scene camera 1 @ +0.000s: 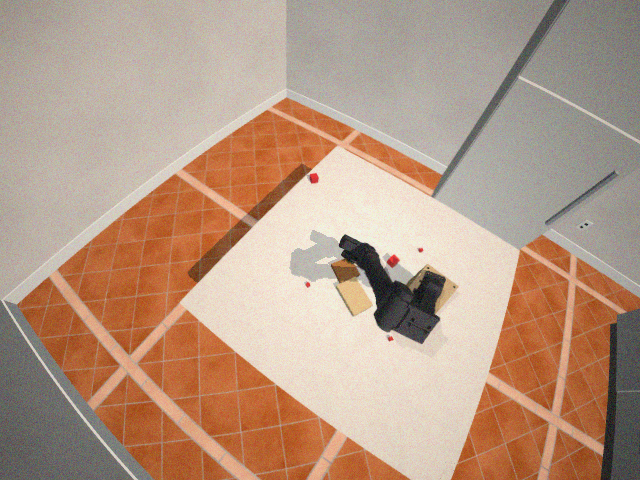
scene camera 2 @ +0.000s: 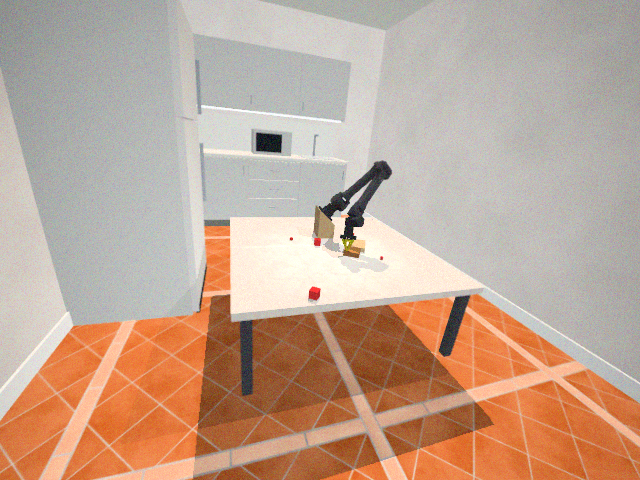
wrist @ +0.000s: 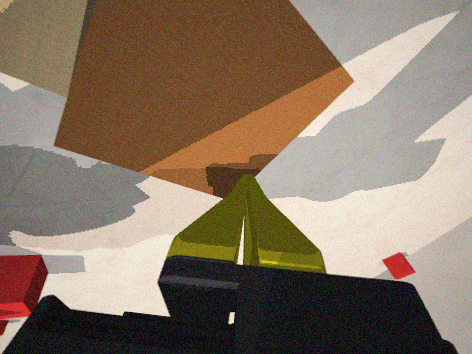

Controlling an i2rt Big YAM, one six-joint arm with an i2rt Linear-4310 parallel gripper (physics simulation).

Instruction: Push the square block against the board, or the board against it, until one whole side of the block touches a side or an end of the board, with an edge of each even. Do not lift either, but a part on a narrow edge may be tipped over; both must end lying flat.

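Places are measured from the arm's base along level axes (x back, y right, z up), in metres.
Pixels of known places: gripper, fingertip midpoint: [scene camera 1: 346, 258] [scene camera 2: 346, 251] [wrist: 247, 182]; arm's base, link origin: [scene camera 1: 430, 286] [scene camera 2: 324, 214].
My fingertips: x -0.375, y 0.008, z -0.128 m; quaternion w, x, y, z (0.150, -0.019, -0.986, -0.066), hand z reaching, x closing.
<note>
For each thing: its middle in the pictures, then the offset to it from my fingertips.
- brown square block, body centre: [wrist: 206, 96] [scene camera 1: 345, 270] [scene camera 2: 352, 251] dx +0.020, dy -0.051, dz -0.016 m
- light tan board, body centre: [scene camera 1: 354, 296] [scene camera 2: 357, 245] dx +0.110, dy -0.146, dz -0.016 m
- larger red cube, body centre: [wrist: 8, 287] [scene camera 1: 393, 261] [scene camera 2: 317, 241] dx +0.208, dy +0.108, dz -0.011 m
The brown square block [scene camera 1: 343, 270] [scene camera 2: 351, 254] [wrist: 190, 75] lies on the table beside one end of the light tan board [scene camera 1: 354, 297] [scene camera 2: 359, 244] [wrist: 35, 45], which lies flat. In the wrist view a narrow dark strip runs between them, and the block's near corner reaches past the board's corner. Whether they touch is unclear. My gripper [scene camera 2: 347, 250] [wrist: 247, 182] is shut and empty, pointing down at the block's near corner, with its shadow there. I cannot tell if the tips touch the block. The arm hides the fingertips in scene camera 1.
A larger red cube [scene camera 1: 392, 260] [scene camera 2: 317, 241] stands near the arm, another [scene camera 1: 314, 178] [scene camera 2: 314, 293] near the table edge. Small red cubes [scene camera 1: 307, 284] [scene camera 1: 390, 338] [scene camera 1: 420, 250] lie around. A tan panel [scene camera 1: 448, 290] [scene camera 2: 323, 224] stands at the arm's base.
</note>
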